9 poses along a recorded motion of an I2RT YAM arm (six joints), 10 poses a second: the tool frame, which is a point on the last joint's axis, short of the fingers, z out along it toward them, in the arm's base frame.
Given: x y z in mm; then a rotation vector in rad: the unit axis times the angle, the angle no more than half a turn.
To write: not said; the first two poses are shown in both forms.
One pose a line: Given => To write
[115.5 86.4 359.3 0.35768 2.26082 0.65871] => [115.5 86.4 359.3 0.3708 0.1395 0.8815 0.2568]
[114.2 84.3 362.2 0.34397 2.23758 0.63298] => [114.2 84.3 362.2 0.3852 0.1350 0.8784 0.2485]
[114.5 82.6 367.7 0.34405 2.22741 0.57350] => [114.5 82.6 367.7 0.3967 0.1358 0.8792 0.2264]
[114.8 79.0 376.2 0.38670 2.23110 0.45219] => [114.8 79.0 376.2 0.4043 0.1532 0.8837 0.1791]
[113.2 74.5 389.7 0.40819 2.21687 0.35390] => [113.2 74.5 389.7 0.4168 0.1626 0.8832 0.1410]
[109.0 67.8 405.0 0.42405 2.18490 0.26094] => [109.0 67.8 405.0 0.4353 0.1704 0.8778 0.1048]
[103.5 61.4 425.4 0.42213 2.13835 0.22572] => [103.5 61.4 425.4 0.4575 0.1713 0.8677 0.0916]
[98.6 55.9 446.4 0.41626 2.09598 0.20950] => [98.6 55.9 446.4 0.4770 0.1704 0.8580 0.0858]
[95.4 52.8 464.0 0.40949 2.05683 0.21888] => [95.4 52.8 464.0 0.4938 0.1689 0.8482 0.0903]
